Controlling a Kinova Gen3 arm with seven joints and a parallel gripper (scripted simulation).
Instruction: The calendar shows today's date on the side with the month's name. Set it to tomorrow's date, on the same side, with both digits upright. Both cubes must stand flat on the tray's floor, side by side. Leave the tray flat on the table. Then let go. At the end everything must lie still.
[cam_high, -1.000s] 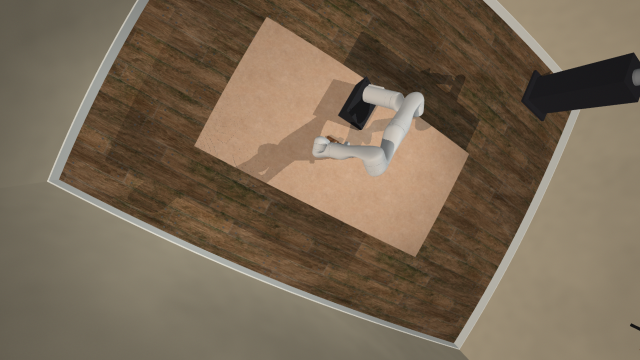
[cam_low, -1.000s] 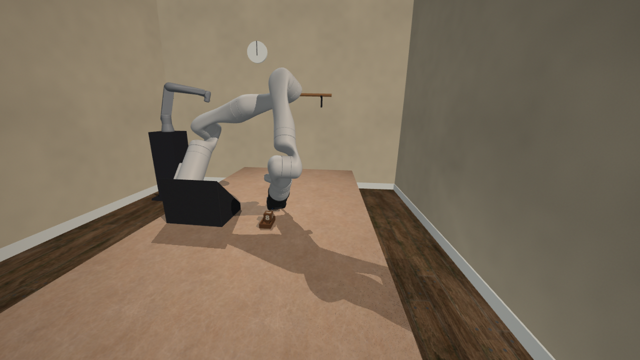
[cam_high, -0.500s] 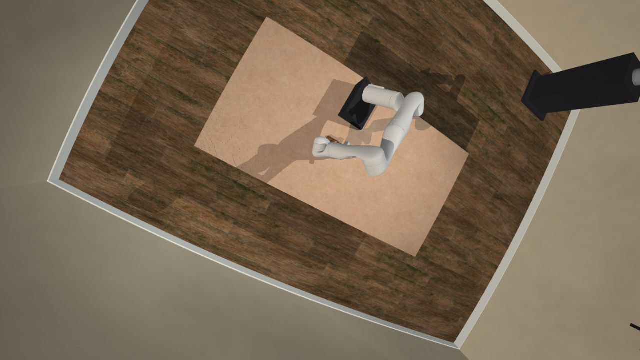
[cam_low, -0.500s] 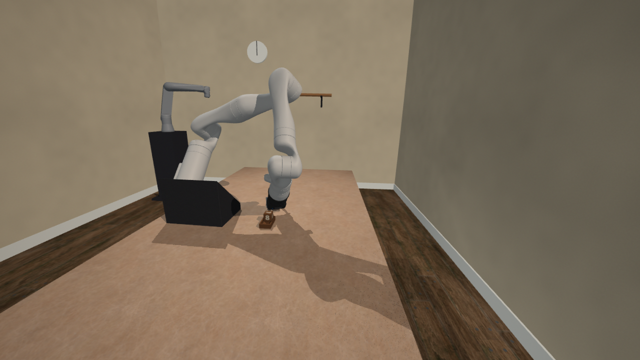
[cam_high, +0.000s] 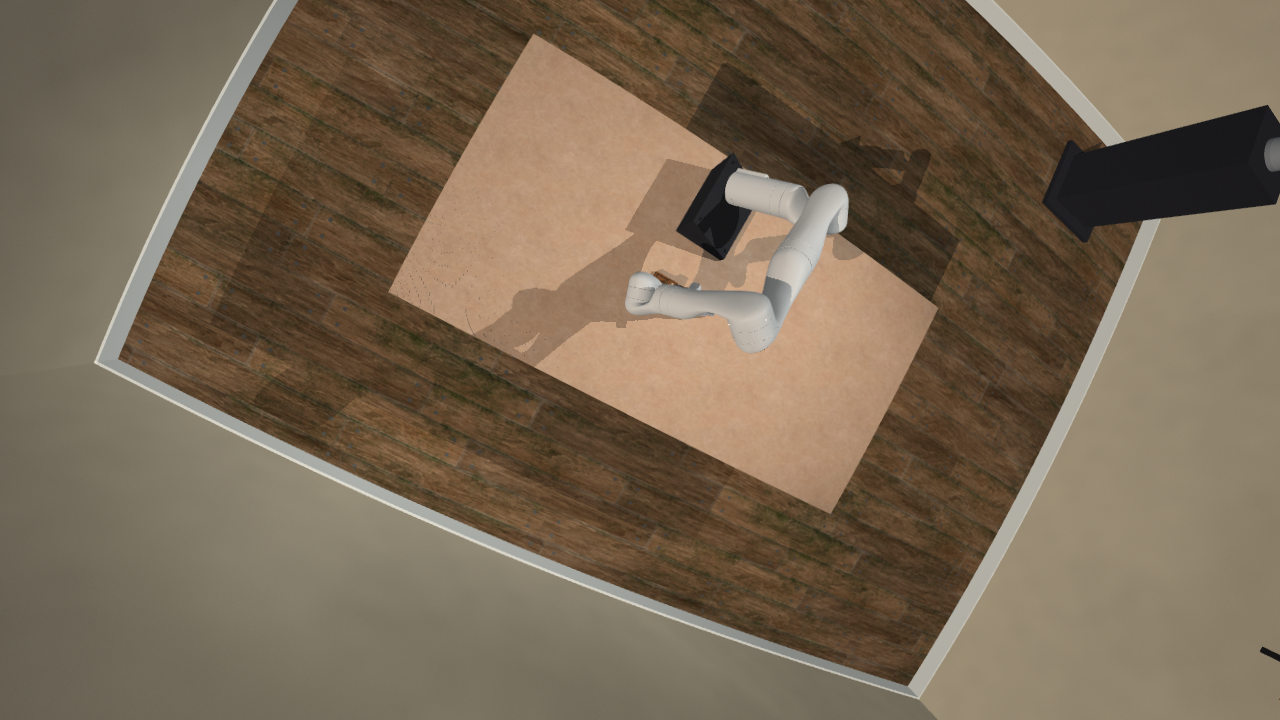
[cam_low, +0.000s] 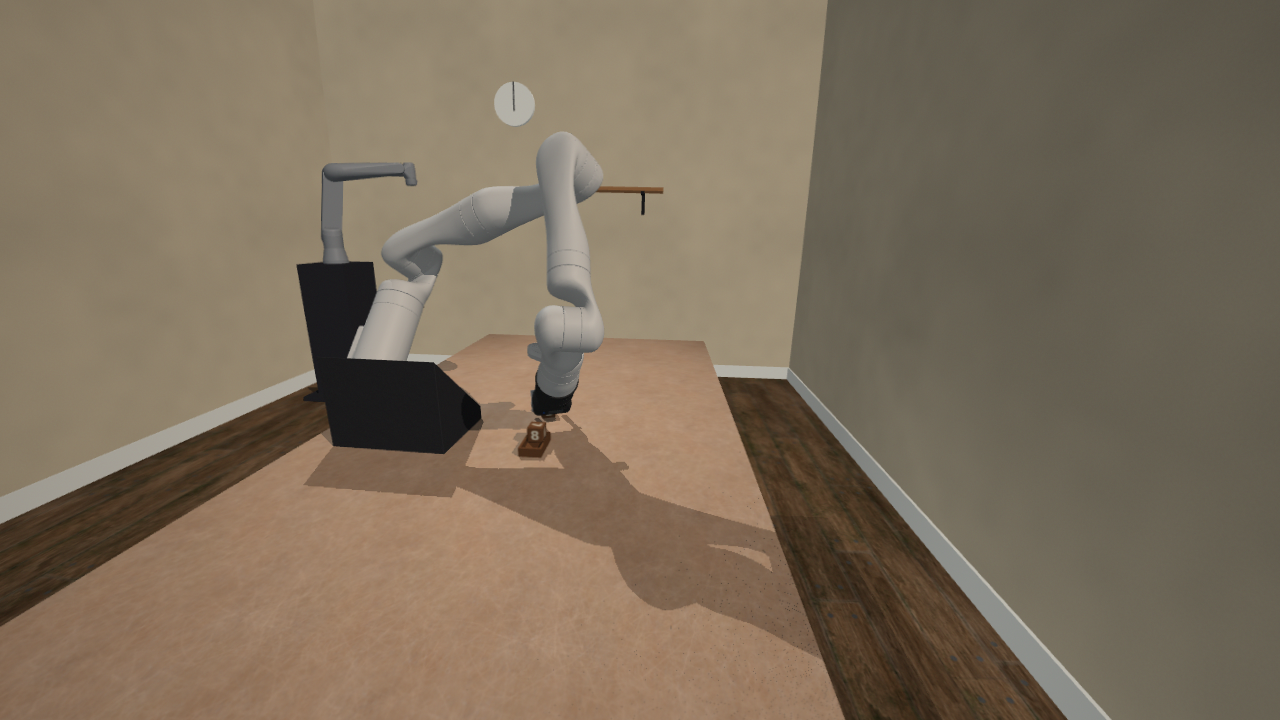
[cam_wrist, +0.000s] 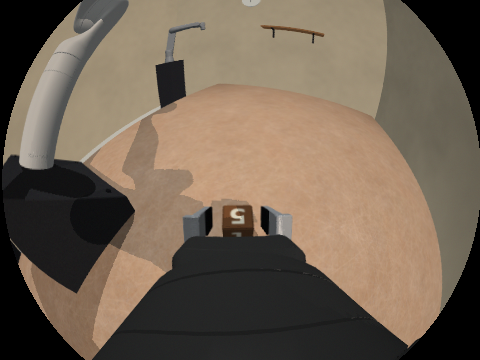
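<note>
The brown cube lies 10 mm to the left of my hand and 20 mm below it. The rest, counted from my hand: dark wooden tray: 10 mm ahead, 150 mm to the right, 20 mm below.
</note>
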